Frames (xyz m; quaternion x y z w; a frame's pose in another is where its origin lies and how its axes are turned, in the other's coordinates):
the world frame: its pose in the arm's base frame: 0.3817 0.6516 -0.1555 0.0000 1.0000 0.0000 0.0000
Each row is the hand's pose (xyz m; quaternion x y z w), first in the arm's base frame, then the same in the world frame.
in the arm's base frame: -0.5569 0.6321 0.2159 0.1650 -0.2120 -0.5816 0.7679
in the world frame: 0.9386 -0.0195 -0.3714 -0.5816 0.7679 -0.1650 0.2120
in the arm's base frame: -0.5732 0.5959 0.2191 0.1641 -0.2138 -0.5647 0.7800
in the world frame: 0.9549 -0.0557 -0.3746 -0.5647 0.7800 -0.1641 0.2138
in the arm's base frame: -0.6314 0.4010 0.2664 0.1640 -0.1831 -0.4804 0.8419
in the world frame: 1.0131 -0.2506 -0.4219 -0.4804 0.8419 -0.1640 0.1831
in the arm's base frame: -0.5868 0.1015 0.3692 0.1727 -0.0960 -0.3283 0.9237
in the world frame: 0.9685 -0.5501 -0.5247 -0.3283 0.9237 -0.1727 0.0960
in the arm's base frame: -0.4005 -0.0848 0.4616 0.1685 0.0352 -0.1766 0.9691
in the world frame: 0.7822 -0.7364 -0.6171 0.1766 -0.9691 0.1685 0.0352
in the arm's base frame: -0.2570 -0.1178 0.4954 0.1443 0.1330 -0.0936 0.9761
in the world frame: 0.6387 -0.7694 -0.6509 0.0936 -0.9761 0.1443 0.1330
